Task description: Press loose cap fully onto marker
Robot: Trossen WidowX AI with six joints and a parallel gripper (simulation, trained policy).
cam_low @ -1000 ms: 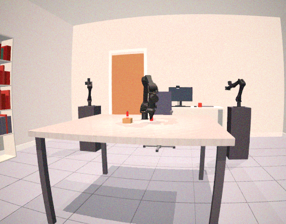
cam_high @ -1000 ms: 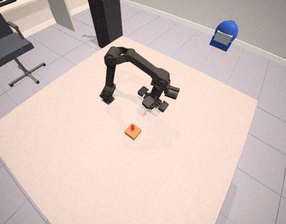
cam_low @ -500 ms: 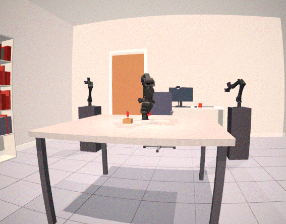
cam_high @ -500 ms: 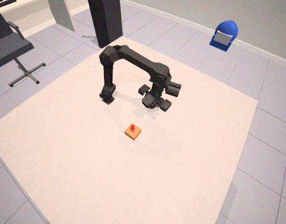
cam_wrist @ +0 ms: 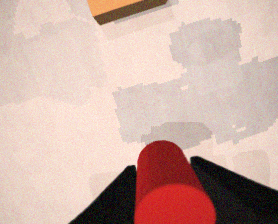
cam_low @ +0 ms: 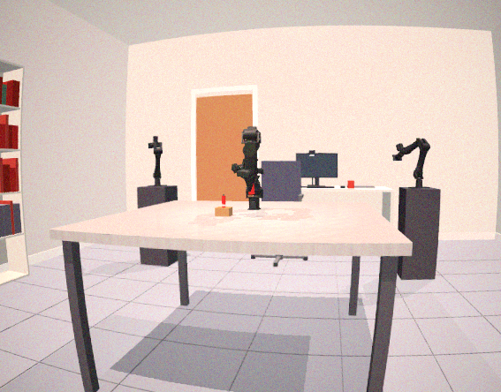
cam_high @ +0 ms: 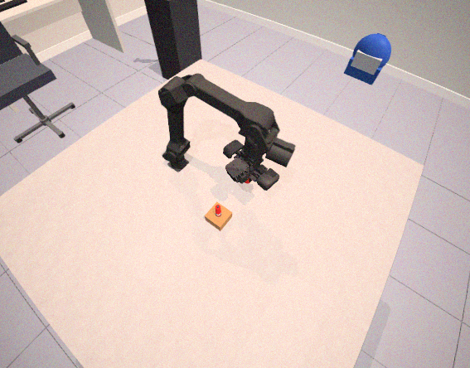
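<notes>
Right now the red marker is 130 mm to the right of my gripper tip, 40 mm below it and 20 mm behind it. The rest, counted from my gripper tip: red cap: 10 mm above; holder block: 130 mm to the right, 100 mm below, 20 mm behind.
</notes>
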